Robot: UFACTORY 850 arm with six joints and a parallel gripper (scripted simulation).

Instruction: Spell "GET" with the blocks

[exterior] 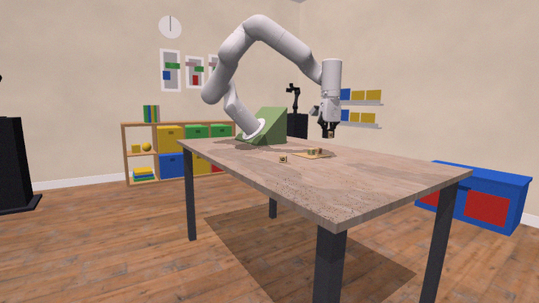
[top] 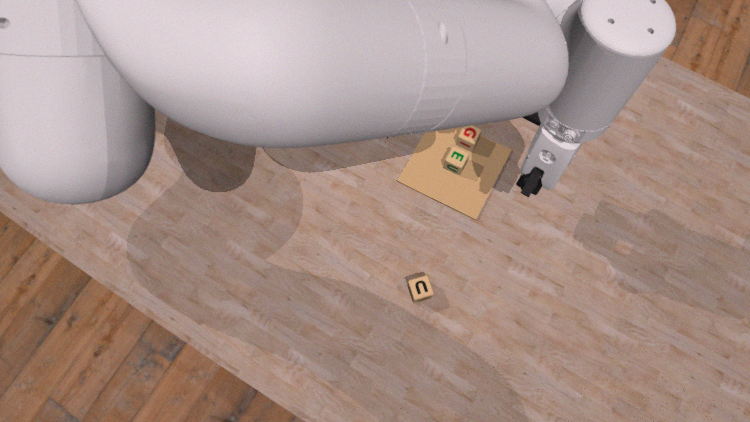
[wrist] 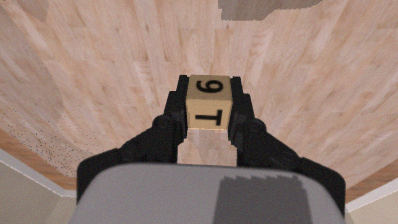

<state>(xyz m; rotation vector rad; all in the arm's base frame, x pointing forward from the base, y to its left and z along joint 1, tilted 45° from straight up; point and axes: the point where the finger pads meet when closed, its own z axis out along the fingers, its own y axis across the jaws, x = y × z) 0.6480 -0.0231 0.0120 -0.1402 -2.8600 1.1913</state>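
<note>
Right now my hand is 12 cm past the tan mat, 2 cm to the right of it and 12 cm above it. Also, from my hand: block (1 cm below).
</note>
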